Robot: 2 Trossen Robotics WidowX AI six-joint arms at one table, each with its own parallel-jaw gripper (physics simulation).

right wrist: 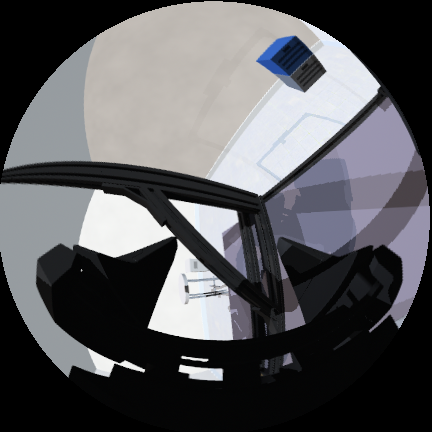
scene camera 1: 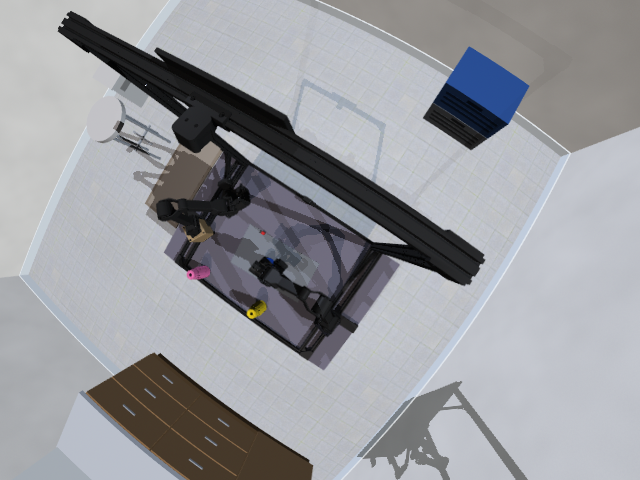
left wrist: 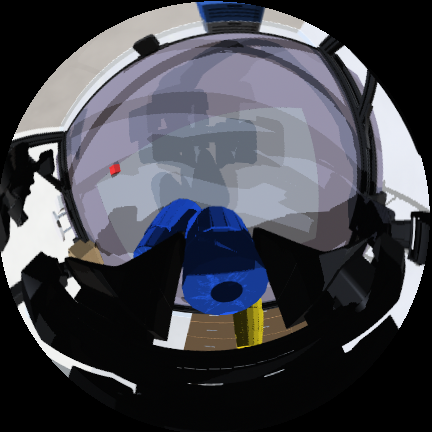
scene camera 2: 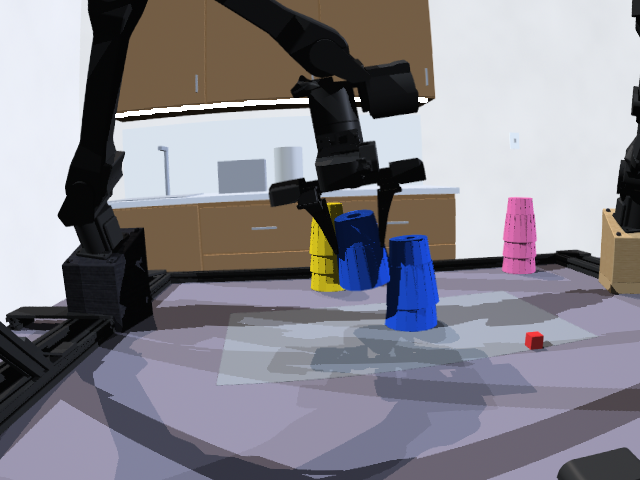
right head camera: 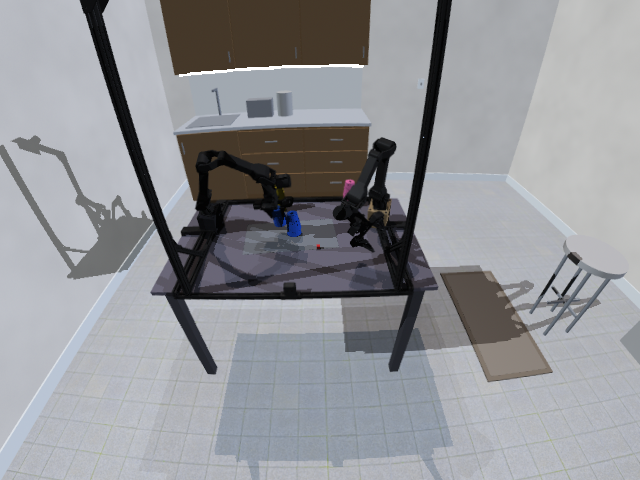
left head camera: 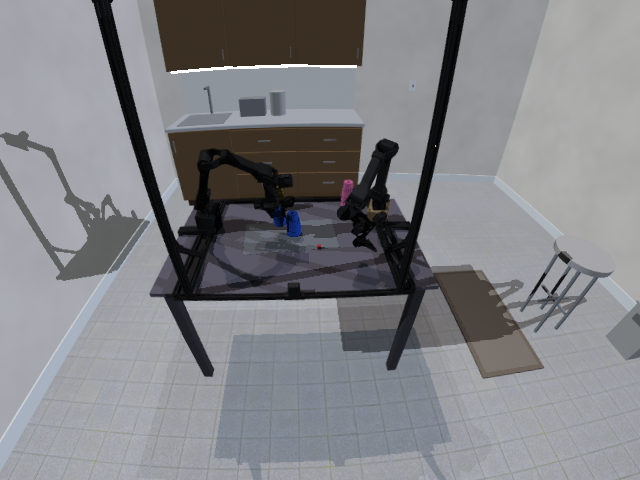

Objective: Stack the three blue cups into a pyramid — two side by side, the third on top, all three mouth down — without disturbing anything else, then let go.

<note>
In view: my left gripper point(scene camera 2: 359, 250), my right gripper point(right head camera: 380, 244), a blue cup point(scene camera 2: 363, 264), a blue cup point(scene camera 2: 413, 286), a blue cup point(scene camera 2: 422, 319) and a pale mat point(scene camera 1: 254, 246).
My left gripper is seen too in the left wrist view point(left wrist: 219, 234). My right gripper also shows in the right wrist view point(right wrist: 228, 242) and in the left head camera view point(left head camera: 383, 244).
</note>
